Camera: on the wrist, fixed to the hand. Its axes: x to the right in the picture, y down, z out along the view.
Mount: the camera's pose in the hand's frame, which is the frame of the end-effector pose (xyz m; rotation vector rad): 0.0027 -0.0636 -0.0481 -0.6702 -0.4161 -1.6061
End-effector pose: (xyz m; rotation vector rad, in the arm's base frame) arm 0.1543 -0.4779 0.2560 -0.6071 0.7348 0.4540
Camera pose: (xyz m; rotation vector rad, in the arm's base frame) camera 0.1697 -0.5558 0.2480 -1.4413 -0.4582 -0.7081
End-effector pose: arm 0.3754 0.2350 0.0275 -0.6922 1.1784 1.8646
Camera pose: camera 0.4295 0.2074 -0.0243 -1.0439 -0.4087 0.7921
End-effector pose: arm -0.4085 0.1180 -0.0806 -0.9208 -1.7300 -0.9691
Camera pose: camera -0.4488 0.0492 -0.0785 -0.1441 1.8484 1.9468
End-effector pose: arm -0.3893 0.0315 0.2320 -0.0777 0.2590 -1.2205
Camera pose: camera -0.4583 0.0109 0.1976 -1.3105 0.2053 -2.5826
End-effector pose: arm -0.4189 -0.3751 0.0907 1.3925 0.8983 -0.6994
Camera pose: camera -0.4774 -0.3322 0.0575 -0.3288 1.6139 -1.5555
